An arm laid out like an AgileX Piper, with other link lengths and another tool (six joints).
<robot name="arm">
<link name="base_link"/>
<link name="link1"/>
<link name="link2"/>
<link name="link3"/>
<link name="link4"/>
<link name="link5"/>
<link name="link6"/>
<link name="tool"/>
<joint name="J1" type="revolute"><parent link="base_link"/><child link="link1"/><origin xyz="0 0 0.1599"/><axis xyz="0 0 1"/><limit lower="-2.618" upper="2.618"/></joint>
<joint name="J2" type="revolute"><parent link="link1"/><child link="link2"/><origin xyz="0 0 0" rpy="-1.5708 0 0"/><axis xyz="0 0 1"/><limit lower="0" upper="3.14"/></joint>
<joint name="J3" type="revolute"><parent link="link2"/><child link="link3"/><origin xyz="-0.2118 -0.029 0"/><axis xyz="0 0 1"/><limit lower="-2.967" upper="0"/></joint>
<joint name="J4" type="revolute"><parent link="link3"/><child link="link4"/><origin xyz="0.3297 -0.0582 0" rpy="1.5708 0 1.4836"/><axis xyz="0 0 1"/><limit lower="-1.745" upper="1.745"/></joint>
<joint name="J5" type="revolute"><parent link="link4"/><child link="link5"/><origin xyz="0 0 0" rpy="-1.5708 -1.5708 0"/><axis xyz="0 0 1"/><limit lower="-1.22" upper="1.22"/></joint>
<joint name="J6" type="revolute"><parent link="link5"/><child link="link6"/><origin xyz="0.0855 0 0" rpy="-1.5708 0 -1.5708"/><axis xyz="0 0 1"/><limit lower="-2.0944" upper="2.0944"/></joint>
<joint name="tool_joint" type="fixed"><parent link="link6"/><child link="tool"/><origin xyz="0.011 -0.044 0.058" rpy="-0.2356 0 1.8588"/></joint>
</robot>
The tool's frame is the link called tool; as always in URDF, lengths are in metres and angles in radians.
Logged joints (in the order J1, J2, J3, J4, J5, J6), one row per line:
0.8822, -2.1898, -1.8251, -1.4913, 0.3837, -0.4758
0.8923, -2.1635, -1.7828, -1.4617, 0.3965, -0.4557
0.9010, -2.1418, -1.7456, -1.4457, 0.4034, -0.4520
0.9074, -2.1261, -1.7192, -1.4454, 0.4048, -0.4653
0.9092, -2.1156, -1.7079, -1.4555, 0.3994, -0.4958
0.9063, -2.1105, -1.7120, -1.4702, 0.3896, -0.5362
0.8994, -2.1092, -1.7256, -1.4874, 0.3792, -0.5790
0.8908, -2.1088, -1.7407, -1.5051, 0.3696, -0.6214
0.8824, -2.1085, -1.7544, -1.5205, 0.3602, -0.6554
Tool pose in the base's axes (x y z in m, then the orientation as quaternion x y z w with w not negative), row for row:
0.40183, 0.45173, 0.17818, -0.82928, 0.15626, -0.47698, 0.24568
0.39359, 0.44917, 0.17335, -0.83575, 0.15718, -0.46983, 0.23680
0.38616, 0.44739, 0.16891, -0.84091, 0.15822, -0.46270, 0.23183
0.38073, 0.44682, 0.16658, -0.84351, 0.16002, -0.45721, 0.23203
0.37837, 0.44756, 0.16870, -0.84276, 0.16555, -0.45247, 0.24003
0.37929, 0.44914, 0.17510, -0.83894, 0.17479, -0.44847, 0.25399
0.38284, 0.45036, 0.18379, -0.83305, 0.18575, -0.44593, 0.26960
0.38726, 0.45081, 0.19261, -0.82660, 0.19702, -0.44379, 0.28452
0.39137, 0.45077, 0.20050, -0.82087, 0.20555, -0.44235, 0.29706
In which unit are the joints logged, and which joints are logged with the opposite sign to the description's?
The joints are logged in radians. Opposite sign: J2, J6.
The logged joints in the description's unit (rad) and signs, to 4 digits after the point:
0.8822, 2.1898, -1.8251, -1.4913, 0.3837, 0.4758
0.8923, 2.1635, -1.7828, -1.4617, 0.3965, 0.4557
0.9010, 2.1418, -1.7456, -1.4457, 0.4034, 0.4520
0.9074, 2.1261, -1.7192, -1.4454, 0.4048, 0.4653
0.9092, 2.1156, -1.7079, -1.4555, 0.3994, 0.4958
0.9063, 2.1105, -1.7120, -1.4702, 0.3896, 0.5362
0.8994, 2.1092, -1.7256, -1.4874, 0.3792, 0.5790
0.8908, 2.1088, -1.7407, -1.5051, 0.3696, 0.6214
0.8824, 2.1085, -1.7544, -1.5205, 0.3602, 0.6554

